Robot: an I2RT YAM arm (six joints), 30 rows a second.
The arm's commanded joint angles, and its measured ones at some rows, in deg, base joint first. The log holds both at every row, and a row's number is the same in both.
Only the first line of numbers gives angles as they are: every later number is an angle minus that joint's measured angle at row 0.
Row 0, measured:
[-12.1 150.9 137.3 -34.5 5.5 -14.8]
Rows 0 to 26, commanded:
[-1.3 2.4 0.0 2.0 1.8 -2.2]
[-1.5 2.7 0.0 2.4 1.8 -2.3]
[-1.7 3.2 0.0 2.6 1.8 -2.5]
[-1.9 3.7 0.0 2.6 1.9 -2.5]
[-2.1 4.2 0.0 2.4 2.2 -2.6]
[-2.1 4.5 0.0 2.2 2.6 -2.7]
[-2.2 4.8 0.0 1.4 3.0 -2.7]
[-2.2 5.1 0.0 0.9 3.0 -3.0]
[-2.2 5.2 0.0 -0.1 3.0 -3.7]
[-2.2 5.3 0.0 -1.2 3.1 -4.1]
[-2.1 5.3 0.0 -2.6 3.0 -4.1]
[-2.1 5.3 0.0 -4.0 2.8 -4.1]
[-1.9 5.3 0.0 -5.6 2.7 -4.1]
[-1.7 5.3 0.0 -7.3 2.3 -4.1]
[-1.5 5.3 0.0 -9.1 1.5 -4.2]
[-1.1 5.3 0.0 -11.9 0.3 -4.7]
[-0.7 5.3 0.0 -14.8 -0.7 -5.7]
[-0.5 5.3 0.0 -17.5 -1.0 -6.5]
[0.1 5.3 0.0 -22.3 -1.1 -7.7]
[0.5 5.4 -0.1 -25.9 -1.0 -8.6]
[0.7 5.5 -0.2 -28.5 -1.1 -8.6]
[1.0 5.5 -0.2 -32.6 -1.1 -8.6]
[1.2 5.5 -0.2 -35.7 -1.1 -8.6]
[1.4 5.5 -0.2 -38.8 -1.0 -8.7]
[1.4 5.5 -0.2 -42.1 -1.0 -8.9]
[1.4 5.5 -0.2 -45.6 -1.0 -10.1]
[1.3 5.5 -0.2 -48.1 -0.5 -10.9]
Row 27, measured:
[0.6 1.3 2.6 -39.4 1.7 -7.5]
